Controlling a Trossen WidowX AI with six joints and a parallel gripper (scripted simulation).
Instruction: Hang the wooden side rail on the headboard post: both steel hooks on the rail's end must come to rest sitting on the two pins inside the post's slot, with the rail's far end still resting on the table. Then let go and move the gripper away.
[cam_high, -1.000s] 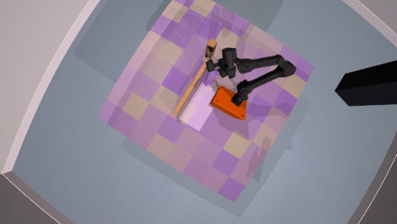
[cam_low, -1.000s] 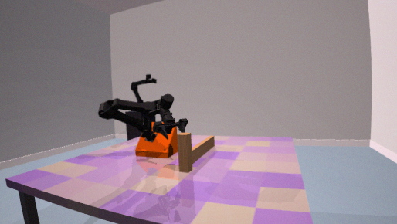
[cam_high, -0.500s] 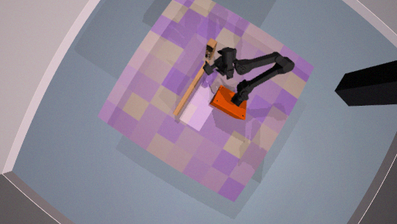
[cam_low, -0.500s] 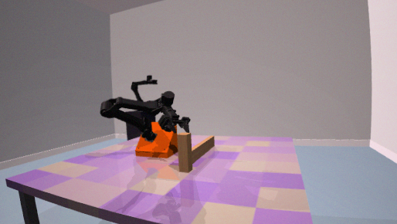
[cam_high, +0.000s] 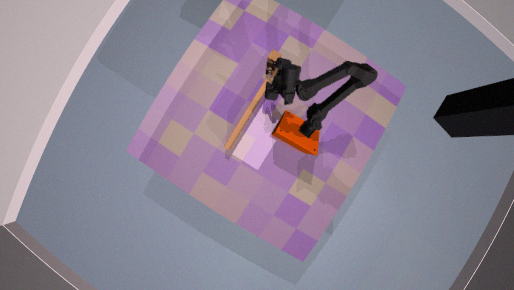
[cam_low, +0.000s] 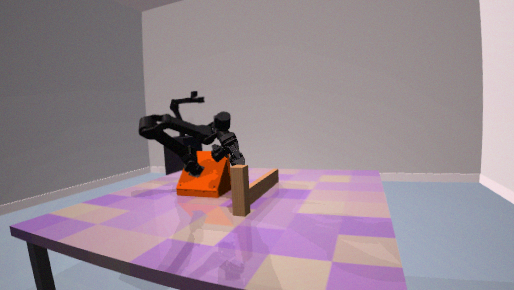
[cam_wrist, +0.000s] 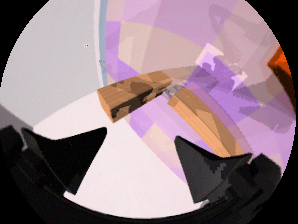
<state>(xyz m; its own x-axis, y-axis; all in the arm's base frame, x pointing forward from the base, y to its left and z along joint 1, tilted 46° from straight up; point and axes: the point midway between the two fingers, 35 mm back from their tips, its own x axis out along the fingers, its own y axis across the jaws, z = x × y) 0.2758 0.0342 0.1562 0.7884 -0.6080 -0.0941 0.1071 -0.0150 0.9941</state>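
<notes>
Right now the wooden headboard post is 8 cm below my gripper tip, 7 cm to the right of it and 4 cm ahead of it.
</notes>
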